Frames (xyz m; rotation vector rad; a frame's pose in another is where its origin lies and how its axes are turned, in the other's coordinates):
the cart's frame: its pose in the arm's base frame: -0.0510 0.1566 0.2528 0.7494 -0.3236 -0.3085
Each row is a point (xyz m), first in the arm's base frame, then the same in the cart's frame.
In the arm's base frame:
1: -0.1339 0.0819 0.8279
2: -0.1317 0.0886 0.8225
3: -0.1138 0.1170 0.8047
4: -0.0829 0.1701 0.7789
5: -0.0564 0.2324 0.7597
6: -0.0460 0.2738 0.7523
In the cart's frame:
1: 0.0546 0.3406 0.4735
2: 0.0531 0.3417 0.4649
3: 0.0552 0.3516 0.4283
4: 0.0583 0.3751 0.3659
5: 0.0550 0.4088 0.3043
6: 0.0472 0.4339 0.2698

